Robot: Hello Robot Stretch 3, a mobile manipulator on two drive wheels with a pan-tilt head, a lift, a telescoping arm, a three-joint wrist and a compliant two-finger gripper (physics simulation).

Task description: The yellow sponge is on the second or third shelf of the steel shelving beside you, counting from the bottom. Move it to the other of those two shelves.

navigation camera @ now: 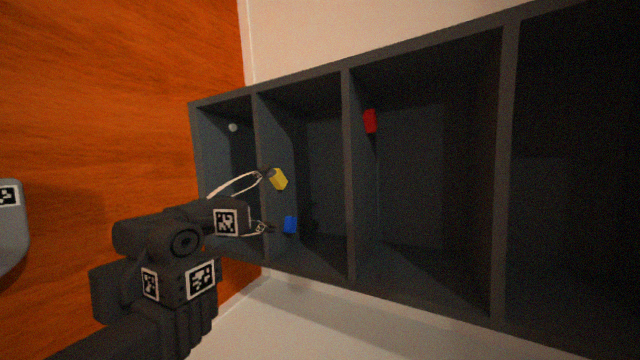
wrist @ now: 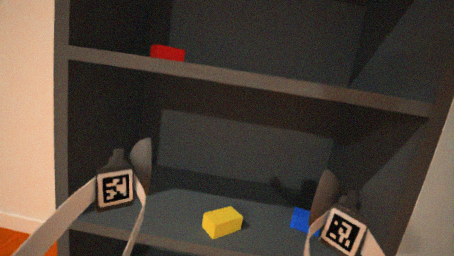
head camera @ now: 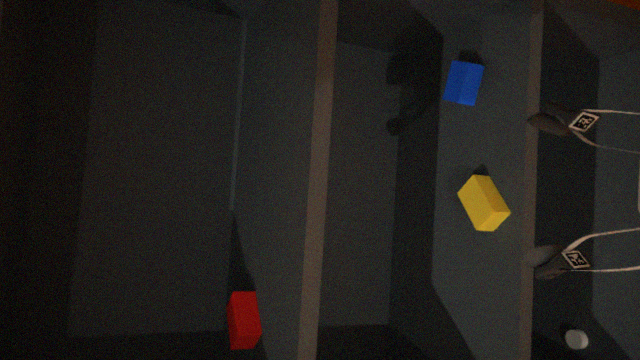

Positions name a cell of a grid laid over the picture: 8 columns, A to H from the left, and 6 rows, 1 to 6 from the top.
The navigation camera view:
my gripper: D4
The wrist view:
my gripper: E5
yellow sponge: D6
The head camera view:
my gripper: G4
yellow sponge: G4
blue block: F2
